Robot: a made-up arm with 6 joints.
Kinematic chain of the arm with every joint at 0, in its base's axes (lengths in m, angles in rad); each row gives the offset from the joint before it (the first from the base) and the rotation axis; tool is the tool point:
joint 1: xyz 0 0 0.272 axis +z
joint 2: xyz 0 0 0 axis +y
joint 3: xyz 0 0 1.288 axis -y
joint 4: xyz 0 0 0 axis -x
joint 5: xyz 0.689 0 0 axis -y
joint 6: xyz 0 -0.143 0 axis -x
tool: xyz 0 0 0
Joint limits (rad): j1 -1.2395..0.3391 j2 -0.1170..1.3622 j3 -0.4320..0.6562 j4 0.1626..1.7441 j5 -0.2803..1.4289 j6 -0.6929..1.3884
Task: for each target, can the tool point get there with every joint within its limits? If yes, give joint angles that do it. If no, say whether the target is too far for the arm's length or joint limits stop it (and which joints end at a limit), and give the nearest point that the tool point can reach.
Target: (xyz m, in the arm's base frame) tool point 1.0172 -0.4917 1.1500
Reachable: yes | joints -0.4498 0.3970 -0.2635 1.5669 0.7964 -0.2398
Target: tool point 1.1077 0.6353 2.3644
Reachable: no: too far | nearest point 0.9029 0.3446 1.8815 | short by 0.600 m
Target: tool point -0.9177 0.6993 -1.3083
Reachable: no: joint limits stop it (at a limit: joint 1, joint 2, joint 3, joint 4) | nearest point 1.1126 0.2428 -0.1383 | short by 2.387 m
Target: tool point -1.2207 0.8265 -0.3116
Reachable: no: joint limits stop it (at a limit: joint 1, joint 2, joint 3, joint 4) | nearest point 1.1126 0.2428 -0.1383 | short by 2.411 m
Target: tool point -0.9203 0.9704 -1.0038
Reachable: no: joint limits stop it (at a limit: joint 1, joint 2, joint 3, joint 4) | nearest point 1.1657 0.4373 -0.1644 | short by 2.311 m
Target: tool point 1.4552 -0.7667 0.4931
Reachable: yes | joints -0.4446 1.0273 0.1572 1.0885 0.0275 0.5307
